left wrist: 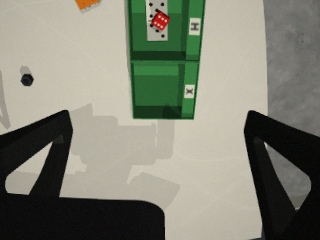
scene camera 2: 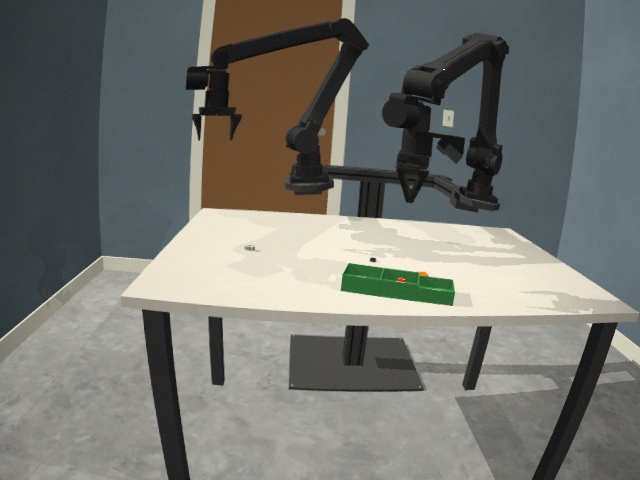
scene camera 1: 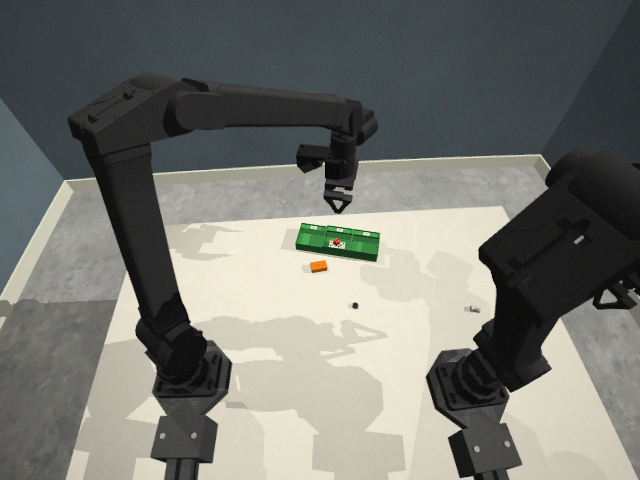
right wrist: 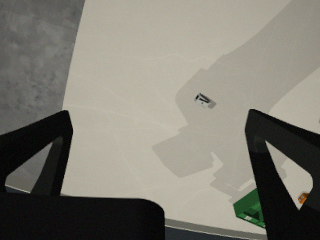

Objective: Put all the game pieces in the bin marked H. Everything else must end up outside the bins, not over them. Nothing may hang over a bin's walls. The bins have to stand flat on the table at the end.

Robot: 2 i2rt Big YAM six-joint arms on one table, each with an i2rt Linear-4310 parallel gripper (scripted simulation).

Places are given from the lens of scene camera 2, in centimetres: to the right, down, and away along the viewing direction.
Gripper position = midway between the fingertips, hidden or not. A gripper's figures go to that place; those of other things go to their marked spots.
my left gripper (scene camera 2: pixel 409 198): 19, -9, 96
my right gripper (scene camera 2: pixel 215 140): -31, -29, 126
green bin row (scene camera 2: pixel 361 279): 9, 8, 97
